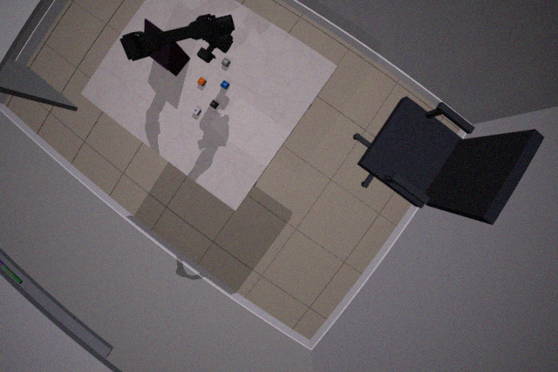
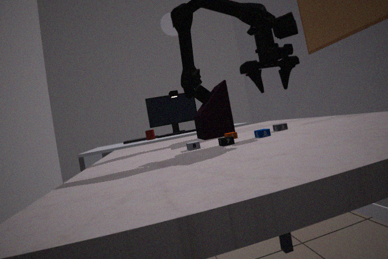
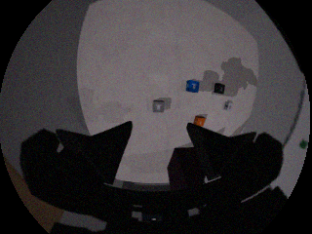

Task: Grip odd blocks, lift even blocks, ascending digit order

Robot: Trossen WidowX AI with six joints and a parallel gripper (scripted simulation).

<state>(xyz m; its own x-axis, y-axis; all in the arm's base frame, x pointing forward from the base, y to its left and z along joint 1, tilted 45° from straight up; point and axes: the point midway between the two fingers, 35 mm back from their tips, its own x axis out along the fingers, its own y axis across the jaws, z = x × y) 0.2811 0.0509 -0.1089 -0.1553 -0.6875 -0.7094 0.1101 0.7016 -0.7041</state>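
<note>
Now: gripper tip 60 mm past the orange block, 150 mm to the left of it and 120 mm above it. The rest, counted from my gripper tip: light grey block 10 mm behind, 300 mm to the right, 120 mm below; blue block 60 mm ahead, 110 mm to the right, 120 mm below; black block 60 mm ahead, 220 mm to the right, 120 mm below.
</note>
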